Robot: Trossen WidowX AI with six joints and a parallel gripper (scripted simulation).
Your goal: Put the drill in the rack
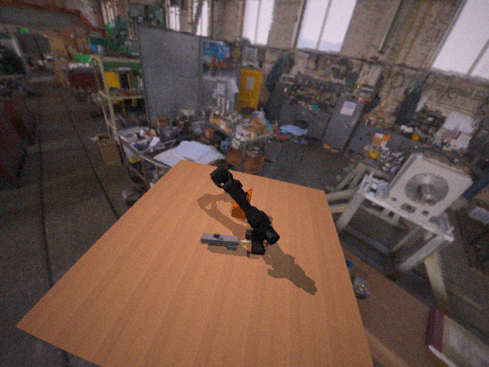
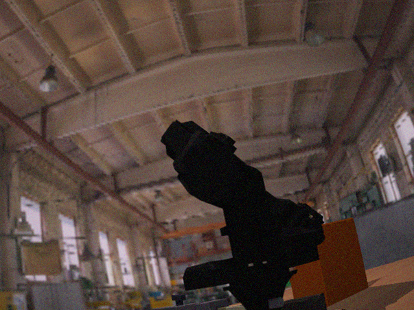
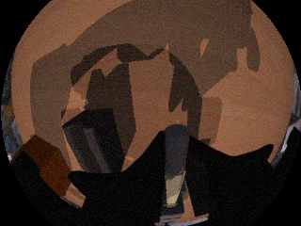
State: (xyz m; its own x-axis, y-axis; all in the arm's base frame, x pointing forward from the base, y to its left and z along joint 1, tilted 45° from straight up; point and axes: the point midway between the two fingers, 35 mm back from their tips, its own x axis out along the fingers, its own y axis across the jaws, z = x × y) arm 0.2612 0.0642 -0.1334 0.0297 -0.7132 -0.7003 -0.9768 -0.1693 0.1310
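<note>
My gripper tip is now 40 mm to the left of the drill, 30 mm below it and 10 mm short of it. From my gripper tip the other things lie so: grey fixture block 170 mm to the right, 40 mm ahead, 20 mm above; dark grey rack 70 mm behind, 30 mm to the right; small dark key 200 mm to the right, 40 mm ahead, 30 mm above.
</note>
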